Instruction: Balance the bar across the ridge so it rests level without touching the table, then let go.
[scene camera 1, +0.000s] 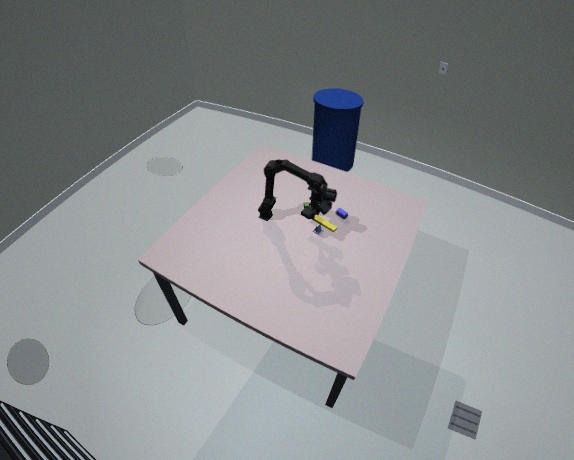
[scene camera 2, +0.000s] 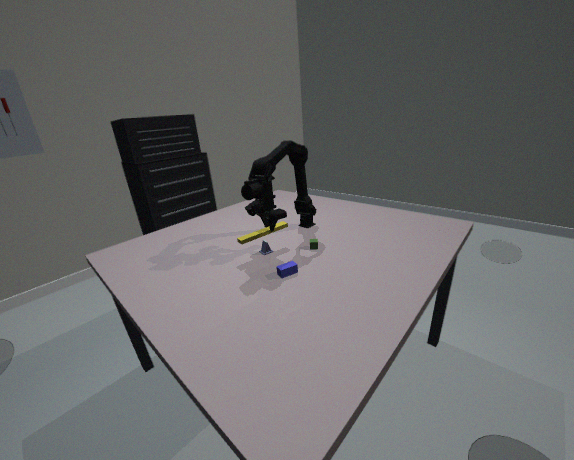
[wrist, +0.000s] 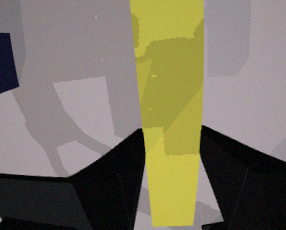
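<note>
I can see my gripper (scene camera 2: 269, 230) and (wrist: 170, 133), and what it holds is a yellow bar (wrist: 169, 49).
</note>
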